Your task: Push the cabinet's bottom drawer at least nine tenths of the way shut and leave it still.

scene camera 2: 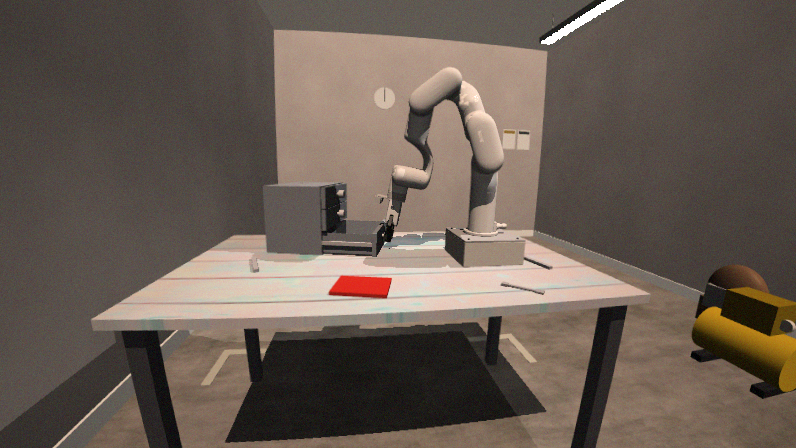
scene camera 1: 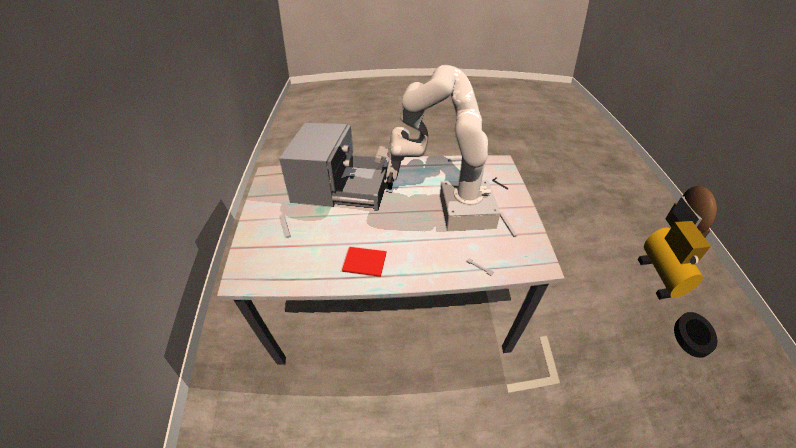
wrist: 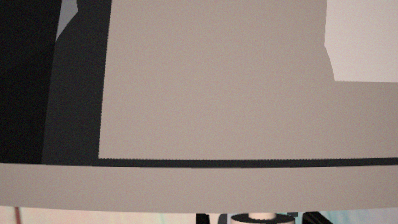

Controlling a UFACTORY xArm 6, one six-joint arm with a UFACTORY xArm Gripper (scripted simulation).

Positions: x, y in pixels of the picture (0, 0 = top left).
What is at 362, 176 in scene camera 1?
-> A bottom drawer.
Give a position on a red flat square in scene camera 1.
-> At 363, 261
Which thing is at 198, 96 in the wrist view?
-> A bottom drawer.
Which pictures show the red flat square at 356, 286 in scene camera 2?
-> Scene camera 2 and scene camera 1 only.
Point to a bottom drawer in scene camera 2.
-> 347, 235
